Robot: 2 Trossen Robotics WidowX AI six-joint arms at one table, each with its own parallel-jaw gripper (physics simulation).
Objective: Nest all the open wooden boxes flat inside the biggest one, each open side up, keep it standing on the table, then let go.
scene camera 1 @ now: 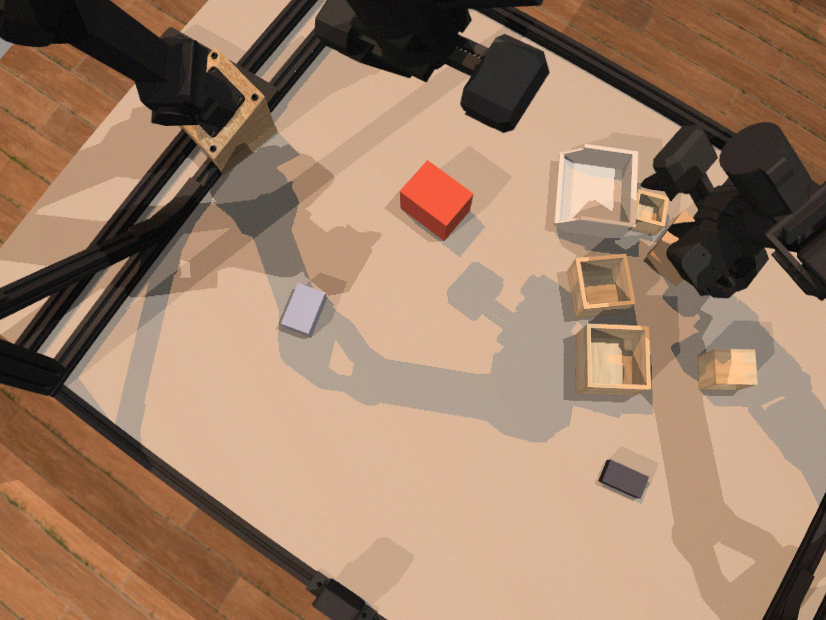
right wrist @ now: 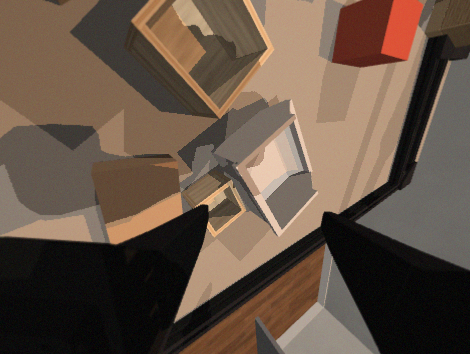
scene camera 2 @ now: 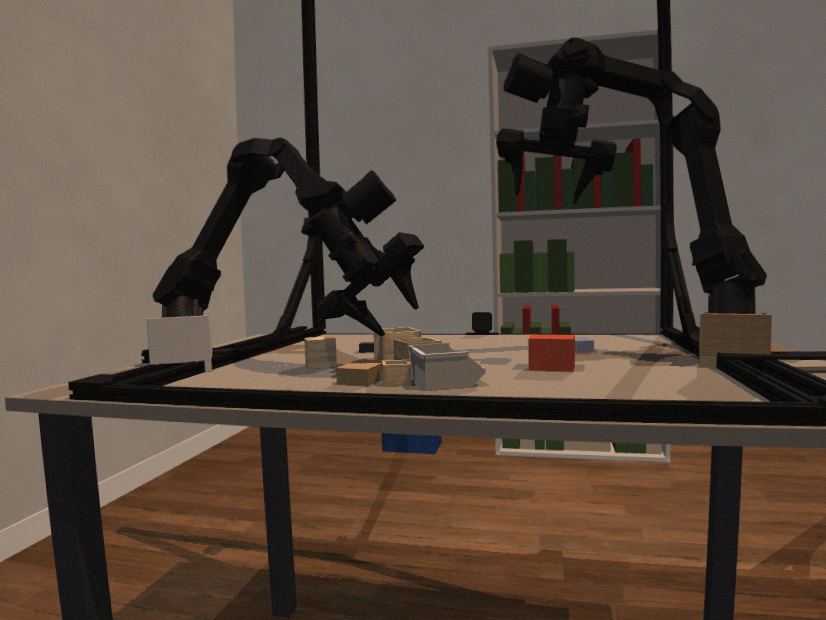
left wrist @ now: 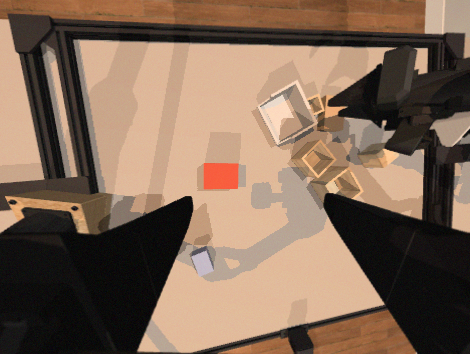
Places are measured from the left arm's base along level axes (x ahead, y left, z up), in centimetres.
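Pixels of known places: left gripper, fingertip midpoint: (scene camera 1: 453, 93) (scene camera 2: 545, 198) (left wrist: 257, 200); right gripper, fingertip midpoint: (scene camera 1: 657, 205) (right wrist: 264, 215) (scene camera 2: 399, 322) (left wrist: 333, 108); left arm's base, link origin: (scene camera 1: 214, 102) (scene camera 2: 733, 323) (left wrist: 53, 224); right arm's base, link origin: (scene camera 2: 181, 332).
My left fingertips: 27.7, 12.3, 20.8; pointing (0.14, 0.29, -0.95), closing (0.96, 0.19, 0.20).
Ahead of a thing's pixels: the offset from my left fingertips to its top centre, as dx, dy, dz.
The biggest open wooden box {+27.3, +1.3, -21.8} (scene camera 1: 605, 360) (scene camera 2: 383, 345) (left wrist: 346, 184) stands open side up. The middle open wooden box {+20.2, +6.9, -22.6} (scene camera 1: 602, 293) (left wrist: 316, 159) (right wrist: 220, 72) stands open side up beside it. The smallest open wooden box {+17.7, +18.7, -24.3} (scene camera 1: 647, 213) (scene camera 2: 396, 375) (left wrist: 315, 104) (right wrist: 220, 209) stands apart from both, open side up, close beside a white container. My right gripper (scene camera 2: 399, 320) (right wrist: 264, 215) is open and empty above the smallest box and white container; one finger overlaps the smallest box in the right wrist view. My left gripper (scene camera 2: 547, 197) (left wrist: 257, 200) is open and empty, high above the table.
The white container {+11.4, +15.2, -22.3} (scene camera 1: 595, 190) (right wrist: 275, 165) is hollow. A wooden block {+23.6, +18.5, -24.9} (scene camera 2: 357, 374) (right wrist: 137, 195) lies near the smallest box; another wooden block {+37.6, +10.8, -22.4} (scene camera 1: 727, 369) (scene camera 2: 320, 352) stands apart. A red block {-0.8, -0.2, -22.2} (scene camera 1: 436, 198), a lavender block {-1.6, -20.7, -25.2} (scene camera 1: 303, 308) and a dark block {+38.0, -6.9, -25.7} (scene camera 1: 624, 478) lie on the table.
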